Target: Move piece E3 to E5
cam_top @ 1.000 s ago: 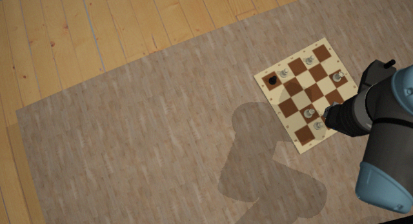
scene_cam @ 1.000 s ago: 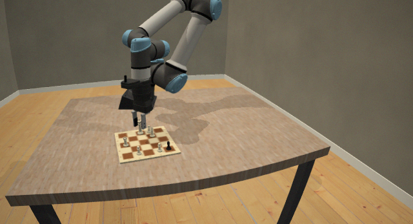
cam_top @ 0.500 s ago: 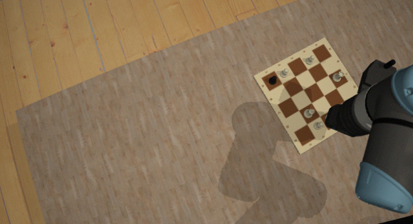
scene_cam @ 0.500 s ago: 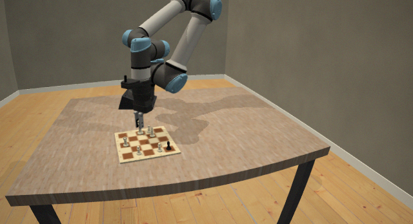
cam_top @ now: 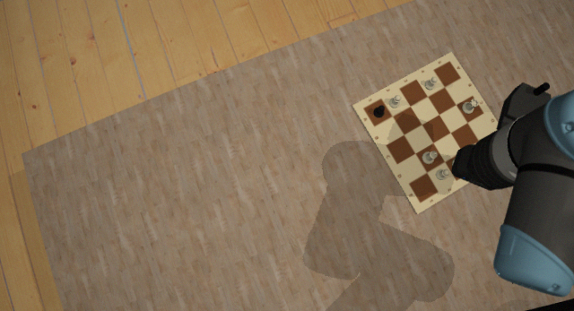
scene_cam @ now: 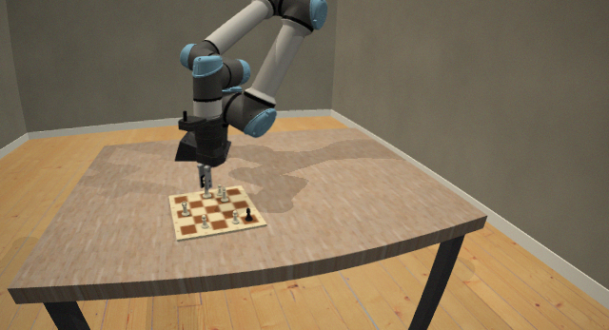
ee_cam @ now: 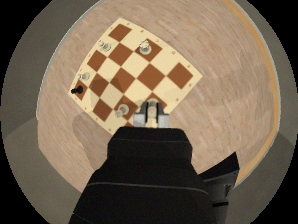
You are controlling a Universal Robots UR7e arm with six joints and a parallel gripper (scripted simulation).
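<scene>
Right now my hand is 7 cm short of the chessboard, 5 cm above it and 2 cm to the right of it. Round my hand: white chess piece (1 cm below); black pawn (12 cm to the left, 12 cm ahead, 3 cm below).
</scene>
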